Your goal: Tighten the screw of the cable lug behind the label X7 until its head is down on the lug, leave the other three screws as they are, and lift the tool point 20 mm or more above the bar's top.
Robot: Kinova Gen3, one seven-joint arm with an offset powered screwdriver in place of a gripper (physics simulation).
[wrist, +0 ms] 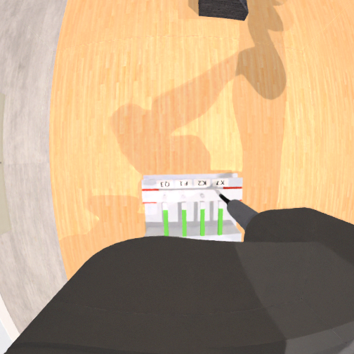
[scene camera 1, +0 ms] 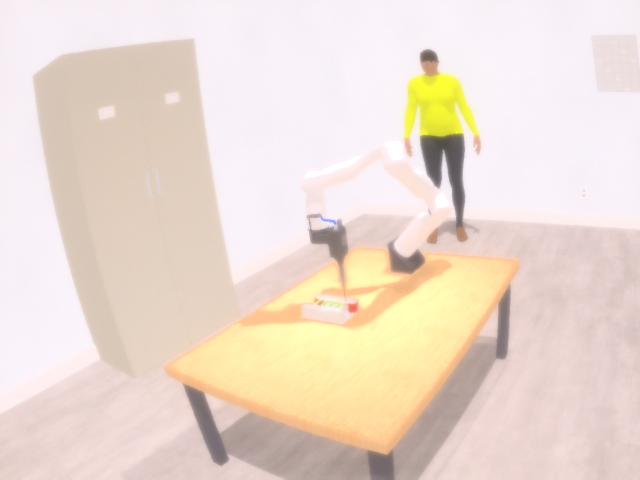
Observation:
I see a light grey box (wrist: 230,232).

